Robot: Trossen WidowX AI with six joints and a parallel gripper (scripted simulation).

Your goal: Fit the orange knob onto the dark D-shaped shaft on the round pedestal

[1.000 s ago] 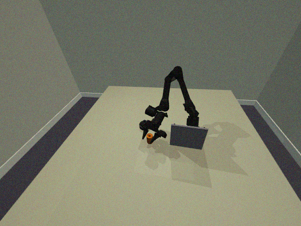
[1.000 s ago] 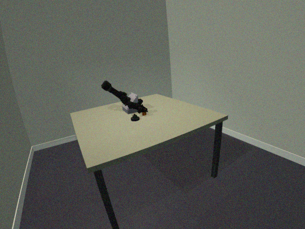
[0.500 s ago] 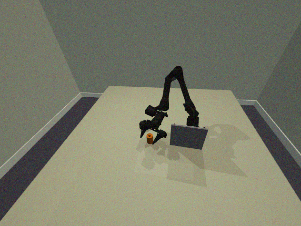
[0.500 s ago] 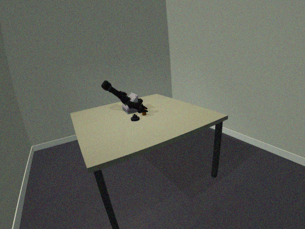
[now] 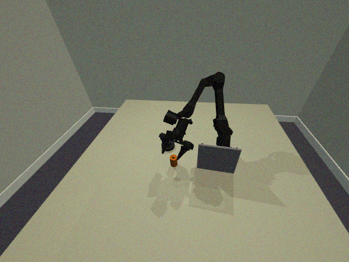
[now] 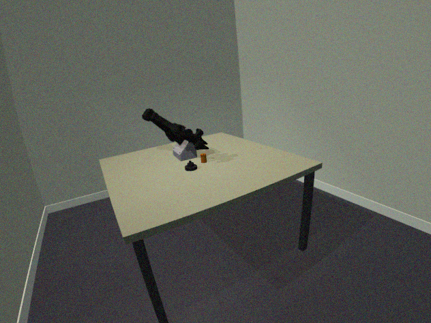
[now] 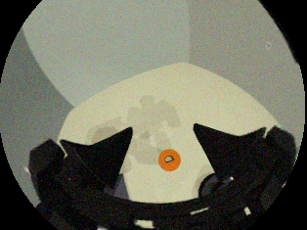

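Now: gripper tip 40 mm to the left of the orange knob and 80 mm above it. From my gripper tip the other things lie so: round pedestal 70 mm ahead, 160 mm to the right, 80 mm below.
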